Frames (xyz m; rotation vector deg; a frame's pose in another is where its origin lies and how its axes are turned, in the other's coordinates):
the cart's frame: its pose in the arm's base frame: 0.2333 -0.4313 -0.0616 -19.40 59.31 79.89
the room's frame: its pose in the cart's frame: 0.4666 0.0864 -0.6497 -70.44 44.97 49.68
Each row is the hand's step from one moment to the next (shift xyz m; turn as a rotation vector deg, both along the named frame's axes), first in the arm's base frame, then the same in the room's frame.
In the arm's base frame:
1: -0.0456 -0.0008 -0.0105 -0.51 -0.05 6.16
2: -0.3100 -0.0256 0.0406 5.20 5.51 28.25
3: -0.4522 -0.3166 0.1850 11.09 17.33 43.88
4: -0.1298 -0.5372 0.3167 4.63 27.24 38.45
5: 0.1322 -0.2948 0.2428 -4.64 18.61 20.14
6: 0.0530 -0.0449 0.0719 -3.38 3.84 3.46
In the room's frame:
1: 0.0328 0.0025 0.0333 -4.53 2.96 2.99
2: 0.1418 0.0866 0.2661 -26.64 7.45 9.49
3: 0.1986 0.4287 0.3401 -45.82 3.46 15.40
4: -0.0049 0.6352 0.0471 -41.33 -6.77 22.08
5: -0.1651 0.3506 -0.1148 -19.29 -6.31 19.02
6: -0.0700 0.0647 -0.0302 -2.14 -1.27 5.65

